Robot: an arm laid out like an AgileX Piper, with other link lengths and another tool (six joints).
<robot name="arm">
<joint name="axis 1" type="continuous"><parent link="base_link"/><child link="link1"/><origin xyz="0 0 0.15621" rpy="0 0 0"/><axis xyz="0 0 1"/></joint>
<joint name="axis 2" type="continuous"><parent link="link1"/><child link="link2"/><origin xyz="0 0 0" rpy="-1.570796 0 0"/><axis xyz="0 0 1"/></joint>
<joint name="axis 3" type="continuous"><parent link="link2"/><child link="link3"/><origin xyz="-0.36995 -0.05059 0" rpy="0 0 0"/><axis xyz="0 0 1"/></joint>
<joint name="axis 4" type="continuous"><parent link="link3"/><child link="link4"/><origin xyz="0.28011 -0.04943 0" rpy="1.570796 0 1.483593"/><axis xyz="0 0 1"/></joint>
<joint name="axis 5" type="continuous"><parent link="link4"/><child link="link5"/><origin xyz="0 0 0" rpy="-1.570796 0 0"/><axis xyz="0 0 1"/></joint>
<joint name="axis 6" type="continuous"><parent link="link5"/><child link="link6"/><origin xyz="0 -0.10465 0" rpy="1.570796 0 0"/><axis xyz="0 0 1"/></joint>
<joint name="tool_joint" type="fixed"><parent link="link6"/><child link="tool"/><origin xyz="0.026 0.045 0.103" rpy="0 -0.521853 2.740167"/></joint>
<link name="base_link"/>
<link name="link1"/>
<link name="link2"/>
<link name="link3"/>
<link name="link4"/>
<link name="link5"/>
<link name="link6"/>
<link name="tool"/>
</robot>
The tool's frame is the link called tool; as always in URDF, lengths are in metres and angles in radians. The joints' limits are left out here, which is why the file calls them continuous.
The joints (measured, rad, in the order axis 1, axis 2, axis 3, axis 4, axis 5, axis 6), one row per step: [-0.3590, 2.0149, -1.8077, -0.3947, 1.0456, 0.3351]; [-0.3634, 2.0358, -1.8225, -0.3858, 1.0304, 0.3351]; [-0.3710, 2.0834, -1.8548, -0.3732, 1.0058, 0.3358]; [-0.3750, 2.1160, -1.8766, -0.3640, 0.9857, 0.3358]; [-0.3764, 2.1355, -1.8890, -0.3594, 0.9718, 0.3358]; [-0.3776, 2.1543, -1.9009, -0.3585, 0.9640, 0.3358]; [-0.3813, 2.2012, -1.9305, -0.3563, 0.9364, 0.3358]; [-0.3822, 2.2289, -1.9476, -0.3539, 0.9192, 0.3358]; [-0.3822, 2.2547, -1.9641, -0.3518, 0.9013, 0.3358]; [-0.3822, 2.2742, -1.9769, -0.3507, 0.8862, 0.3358]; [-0.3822, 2.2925, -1.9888, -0.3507, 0.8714, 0.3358]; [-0.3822, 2.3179, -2.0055, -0.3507, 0.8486, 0.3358]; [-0.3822, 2.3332, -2.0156, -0.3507, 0.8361, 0.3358]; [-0.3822, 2.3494, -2.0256, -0.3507, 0.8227, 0.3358]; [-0.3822, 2.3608, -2.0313, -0.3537, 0.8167, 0.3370]
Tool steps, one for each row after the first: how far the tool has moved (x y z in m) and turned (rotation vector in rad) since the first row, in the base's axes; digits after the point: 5 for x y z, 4 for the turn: [0.00741, -0.00306, -0.00571, 0.0061, -0.0108, 0.0002]; [0.02172, -0.00973, -0.02015, 0.0164, -0.0231, -0.0006]; [0.03202, -0.01364, -0.03029, 0.0230, -0.0342, 0.0012]; [0.03844, -0.01560, -0.03657, 0.0258, -0.0416, 0.0040]; [0.04324, -0.01778, -0.04309, 0.0269, -0.0424, 0.0053]; [0.05617, -0.02379, -0.05921, 0.0274, -0.0517, 0.0109]; [0.06399, -0.02631, -0.06907, 0.0286, -0.0581, 0.0155]; [0.07174, -0.02823, -0.07808, 0.0290, -0.0662, 0.0212]; [0.07781, -0.02978, -0.08473, 0.0283, -0.0739, 0.0262]; [0.08343, -0.03135, -0.09103, 0.0266, -0.0811, 0.0314]; [0.09154, -0.03353, -0.09964, 0.0235, -0.0934, 0.0393]; [0.09610, -0.03476, -0.10497, 0.0221, -0.0998, 0.0436]; [0.10072, -0.03596, -0.11090, 0.0208, -0.1060, 0.0482]; [0.10287, -0.03703, -0.11586, 0.0191, -0.1055, 0.0501]
